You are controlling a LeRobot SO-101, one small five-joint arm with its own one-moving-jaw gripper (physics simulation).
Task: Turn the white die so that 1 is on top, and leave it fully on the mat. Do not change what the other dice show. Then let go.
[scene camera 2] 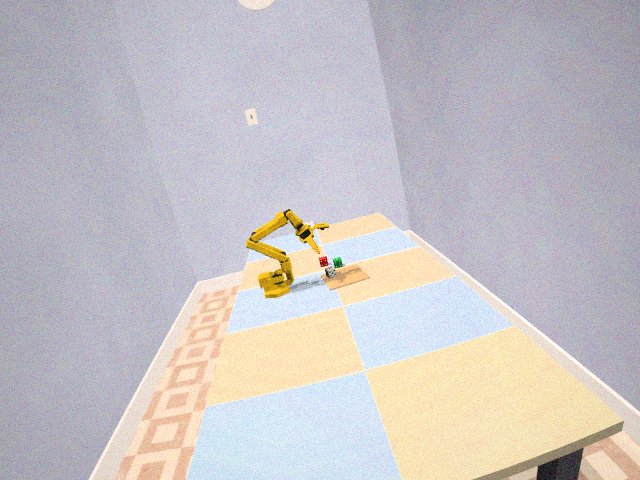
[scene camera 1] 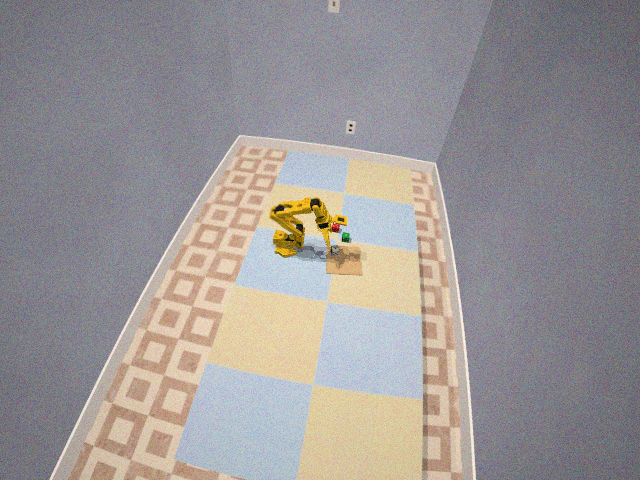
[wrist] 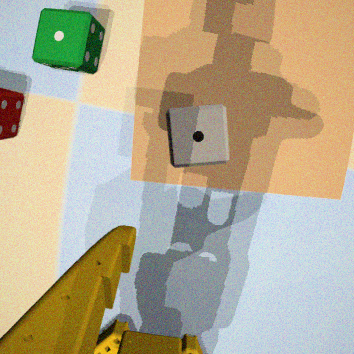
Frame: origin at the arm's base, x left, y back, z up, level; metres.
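Seen in the pictures: hand, tool point: (scene camera 2: pixel 317 249) (scene camera 1: pixel 331 232) (wrist: pixel 132 244); arm's base, link origin: (scene camera 2: pixel 283 289) (scene camera 1: pixel 291 247) (wrist: pixel 150 349).
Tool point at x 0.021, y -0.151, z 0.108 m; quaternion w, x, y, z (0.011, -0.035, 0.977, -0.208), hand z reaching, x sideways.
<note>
Pixels of each thing's top centre, then the offset from my tool point to it.
- white die, top centre: (wrist: pixel 197 136) (scene camera 2: pixel 329 268) (scene camera 1: pixel 335 248) dz -0.074, dx -0.014, dy -0.026 m
- tan mat, top centre: (wrist: pixel 255 76) (scene camera 2: pixel 344 275) (scene camera 1: pixel 343 259) dz -0.104, dx -0.042, dy -0.067 m
- green die, top centre: (wrist: pixel 58 35) (scene camera 2: pixel 336 258) (scene camera 1: pixel 346 234) dz -0.078, dx +0.068, dy -0.062 m
- red die, top centre: (scene camera 2: pixel 322 257) (scene camera 1: pixel 336 225) dz -0.078, dx +0.115, dy -0.013 m
The white die (scene camera 1: pixel 334 251) (scene camera 2: pixel 330 272) (wrist: pixel 198 122) sits flat on the tan mat (scene camera 1: pixel 343 269) (scene camera 2: pixel 348 280) (wrist: pixel 310 165), near the mat's edge on the robot's side. In the wrist view its upper face shows 1, and its whole outline lies inside the mat. My gripper (scene camera 1: pixel 337 235) (scene camera 2: pixel 323 239) is open and empty, above and apart from the die. In the wrist view one notched jaw shows at the lower left, short of the die. The green die (scene camera 1: pixel 345 237) (scene camera 2: pixel 337 262) (wrist: pixel 65 40) shows 1 on top, off the mat.
The red die (scene camera 1: pixel 336 227) (scene camera 2: pixel 323 261) (wrist: pixel 9 114) stands off the mat beside the green die, close to my jaws in the first scene view. It is partly cut off in the wrist view, where several pips show. The arm's shadow falls across the mat.
</note>
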